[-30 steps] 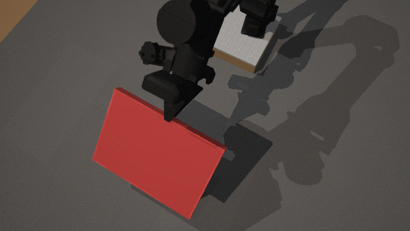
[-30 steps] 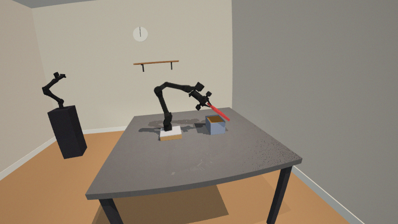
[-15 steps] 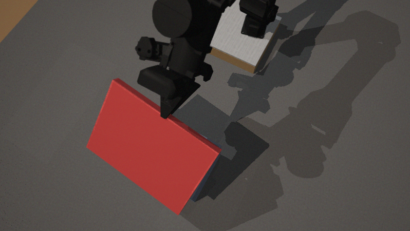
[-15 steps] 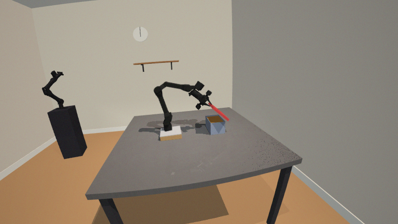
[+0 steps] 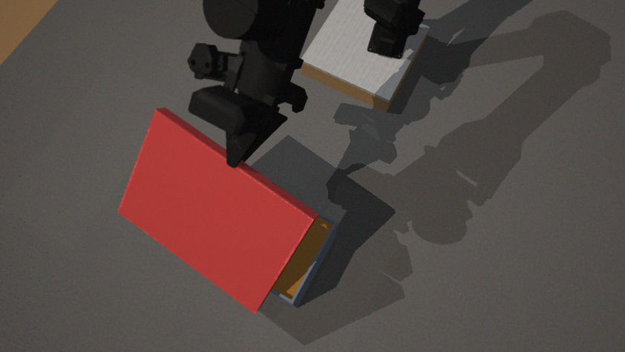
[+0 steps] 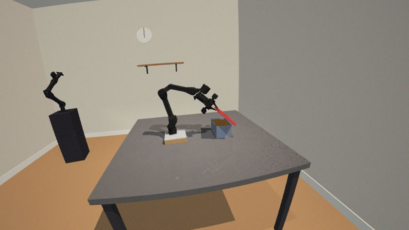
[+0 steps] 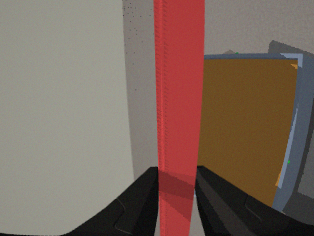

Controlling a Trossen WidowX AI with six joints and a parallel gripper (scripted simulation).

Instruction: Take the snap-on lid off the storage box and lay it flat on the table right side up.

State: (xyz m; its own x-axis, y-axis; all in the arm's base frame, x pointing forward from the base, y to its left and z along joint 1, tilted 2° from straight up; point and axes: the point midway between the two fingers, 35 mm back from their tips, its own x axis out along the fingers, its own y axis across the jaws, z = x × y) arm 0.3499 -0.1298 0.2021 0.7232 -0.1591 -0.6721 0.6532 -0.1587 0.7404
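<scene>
The red lid lies 6 cm ahead of my gripper tip, 5 cm below it and 2 cm to the right of it. Round my gripper tip: grey-blue storage box 18 cm below, 5 cm ahead, 2 cm to the left.
</scene>
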